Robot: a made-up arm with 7 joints. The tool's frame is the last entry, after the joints. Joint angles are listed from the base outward. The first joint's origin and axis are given. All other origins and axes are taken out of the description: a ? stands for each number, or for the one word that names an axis. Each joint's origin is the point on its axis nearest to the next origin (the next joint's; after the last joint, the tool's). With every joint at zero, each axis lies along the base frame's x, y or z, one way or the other. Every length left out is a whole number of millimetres.
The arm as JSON. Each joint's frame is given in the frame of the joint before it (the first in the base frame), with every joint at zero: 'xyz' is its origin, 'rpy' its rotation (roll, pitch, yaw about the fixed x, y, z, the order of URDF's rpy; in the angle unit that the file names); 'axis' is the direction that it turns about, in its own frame. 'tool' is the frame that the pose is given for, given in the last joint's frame.
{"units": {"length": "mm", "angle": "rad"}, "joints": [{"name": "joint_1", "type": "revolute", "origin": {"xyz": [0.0, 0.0, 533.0], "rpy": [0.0, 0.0, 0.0]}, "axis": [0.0, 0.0, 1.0]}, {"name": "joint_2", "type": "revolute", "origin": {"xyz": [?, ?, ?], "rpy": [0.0, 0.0, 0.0]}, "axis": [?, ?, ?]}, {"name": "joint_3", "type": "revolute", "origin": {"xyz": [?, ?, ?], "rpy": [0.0, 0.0, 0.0]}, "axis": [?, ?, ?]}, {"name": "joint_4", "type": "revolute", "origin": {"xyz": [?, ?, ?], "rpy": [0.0, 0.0, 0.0]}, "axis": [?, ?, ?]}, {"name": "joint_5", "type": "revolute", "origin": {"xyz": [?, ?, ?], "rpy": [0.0, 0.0, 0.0]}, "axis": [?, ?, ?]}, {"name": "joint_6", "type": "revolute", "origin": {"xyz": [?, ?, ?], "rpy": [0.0, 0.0, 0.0]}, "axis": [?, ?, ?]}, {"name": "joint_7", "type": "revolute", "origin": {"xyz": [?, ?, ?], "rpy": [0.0, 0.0, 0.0]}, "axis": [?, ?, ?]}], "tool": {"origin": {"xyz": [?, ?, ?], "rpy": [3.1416, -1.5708, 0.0]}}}
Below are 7 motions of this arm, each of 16 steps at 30 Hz.
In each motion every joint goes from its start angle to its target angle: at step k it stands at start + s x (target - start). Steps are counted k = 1, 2, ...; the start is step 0. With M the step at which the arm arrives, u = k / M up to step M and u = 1 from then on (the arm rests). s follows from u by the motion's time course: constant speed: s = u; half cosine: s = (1 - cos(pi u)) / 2; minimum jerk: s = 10 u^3 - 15 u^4 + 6 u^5.
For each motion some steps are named. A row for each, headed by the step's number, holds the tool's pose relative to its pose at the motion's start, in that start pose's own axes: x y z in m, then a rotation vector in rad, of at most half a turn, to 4 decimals.
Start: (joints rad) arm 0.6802 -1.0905 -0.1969 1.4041 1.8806 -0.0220 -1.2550
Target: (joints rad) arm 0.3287 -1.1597 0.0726 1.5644 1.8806 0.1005 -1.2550
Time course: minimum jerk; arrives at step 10
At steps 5, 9, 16:
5: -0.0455 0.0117 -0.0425 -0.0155 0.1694 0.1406
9: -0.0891 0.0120 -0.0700 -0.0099 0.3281 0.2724
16: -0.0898 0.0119 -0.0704 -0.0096 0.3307 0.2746

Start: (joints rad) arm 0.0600 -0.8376 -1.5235 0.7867 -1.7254 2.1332 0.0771
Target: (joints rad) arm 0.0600 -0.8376 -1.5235 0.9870 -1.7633 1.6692 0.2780
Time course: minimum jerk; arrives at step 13
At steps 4, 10, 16:
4: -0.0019 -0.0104 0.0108 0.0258 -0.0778 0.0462
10: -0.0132 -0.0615 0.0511 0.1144 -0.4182 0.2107
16: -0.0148 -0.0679 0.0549 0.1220 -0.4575 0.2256

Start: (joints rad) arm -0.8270 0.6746 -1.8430 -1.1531 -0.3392 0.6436 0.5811
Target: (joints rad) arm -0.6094 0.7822 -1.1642 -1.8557 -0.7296 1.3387 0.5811
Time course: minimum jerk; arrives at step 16
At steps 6, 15, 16:
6: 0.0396 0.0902 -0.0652 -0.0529 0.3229 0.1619
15: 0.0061 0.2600 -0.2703 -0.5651 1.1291 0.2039
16: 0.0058 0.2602 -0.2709 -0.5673 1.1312 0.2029

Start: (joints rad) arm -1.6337 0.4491 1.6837 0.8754 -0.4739 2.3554 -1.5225
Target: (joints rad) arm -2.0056 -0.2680 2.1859 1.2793 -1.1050 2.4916 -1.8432
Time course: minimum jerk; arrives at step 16
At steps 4, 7, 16:
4: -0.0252 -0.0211 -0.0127 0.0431 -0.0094 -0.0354
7: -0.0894 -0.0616 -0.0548 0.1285 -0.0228 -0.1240
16: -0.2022 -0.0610 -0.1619 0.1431 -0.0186 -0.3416

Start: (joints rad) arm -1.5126 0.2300 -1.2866 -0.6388 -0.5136 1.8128 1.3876
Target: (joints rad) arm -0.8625 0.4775 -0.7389 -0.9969 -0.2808 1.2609 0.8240
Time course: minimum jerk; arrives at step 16
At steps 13, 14, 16:
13: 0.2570 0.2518 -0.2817 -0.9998 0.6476 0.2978
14: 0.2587 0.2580 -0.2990 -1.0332 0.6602 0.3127
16: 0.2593 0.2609 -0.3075 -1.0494 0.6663 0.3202

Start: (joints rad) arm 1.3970 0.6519 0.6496 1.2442 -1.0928 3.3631 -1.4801
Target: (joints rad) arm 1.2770 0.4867 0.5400 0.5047 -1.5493 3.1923 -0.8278
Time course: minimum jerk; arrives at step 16
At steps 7, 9, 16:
7: -0.0433 0.0053 0.0211 0.1041 0.2188 0.0596
9: -0.0619 0.0125 0.0355 0.2086 0.3354 0.0860
16: -0.0785 0.0274 0.0609 0.4366 0.4844 0.1079

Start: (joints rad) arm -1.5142 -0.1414 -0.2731 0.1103 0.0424 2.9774 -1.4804
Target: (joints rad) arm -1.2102 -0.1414 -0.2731 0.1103 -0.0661 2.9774 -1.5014
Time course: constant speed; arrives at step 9
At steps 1, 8, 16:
1: 0.0034 -0.0012 -0.0011 -0.0027 -0.0189 0.0092
8: 0.0278 -0.0079 -0.0059 -0.0229 -0.1511 0.0733
16: 0.0313 -0.0087 -0.0061 -0.0261 -0.1700 0.0823

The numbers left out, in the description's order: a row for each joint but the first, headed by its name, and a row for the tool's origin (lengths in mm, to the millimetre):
joint_2: xyz 0.0 -66.0 0.0, axis 0.0 -1.0 0.0
joint_3: xyz 0.0 0.0 324.0, axis 0.0 0.0 1.0
joint_4: xyz 21.0 57.0 0.0, axis 0.0 1.0 0.0
joint_5: xyz -20.0 0.0 320.0, axis 0.0 0.0 1.0
joint_6: xyz 0.0 -80.0 0.0, axis 0.0 -1.0 0.0
joint_7: xyz 13.0 0.0 92.0, axis 1.0 0.0 0.0
tool: xyz 0.0 0.0 0.0

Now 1 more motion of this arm.
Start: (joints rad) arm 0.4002 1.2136 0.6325 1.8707 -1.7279 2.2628 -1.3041
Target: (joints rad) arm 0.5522 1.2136 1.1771 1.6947 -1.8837 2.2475 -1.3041
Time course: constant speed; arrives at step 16
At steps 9, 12, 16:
9: 0.0061 0.1158 -0.0273 -0.3090 -0.0161 -0.2282
12: 0.0116 0.1527 -0.0464 -0.4100 -0.0329 -0.3058
16: 0.0220 0.1987 -0.0791 -0.5429 -0.0636 -0.4097

